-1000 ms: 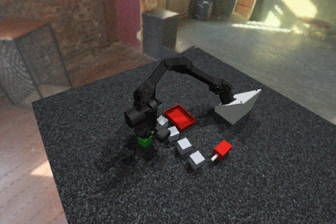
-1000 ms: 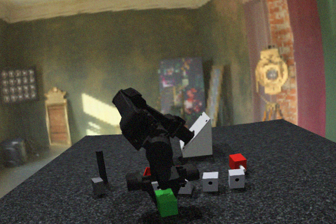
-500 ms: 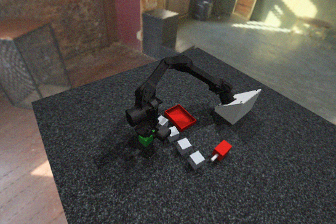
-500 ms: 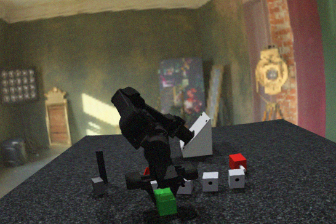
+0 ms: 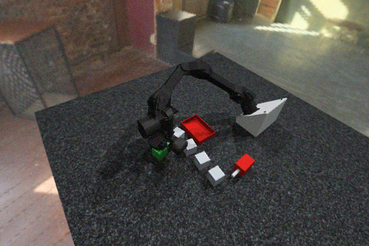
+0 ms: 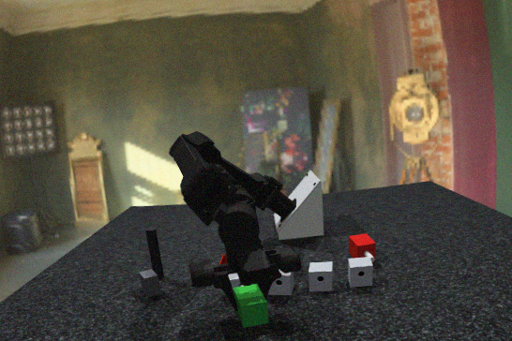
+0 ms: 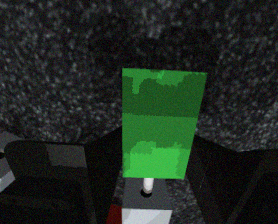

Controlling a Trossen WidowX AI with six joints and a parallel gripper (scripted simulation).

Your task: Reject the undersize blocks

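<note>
The green gauge is 20 mm above my gripper tip and 10 mm behind it. From my gripper tip the other things lie so: red reject tray: 190 mm behind, 20 mm to the right; red gauge: 240 mm to the left, 210 mm behind, 10 mm above.
</note>
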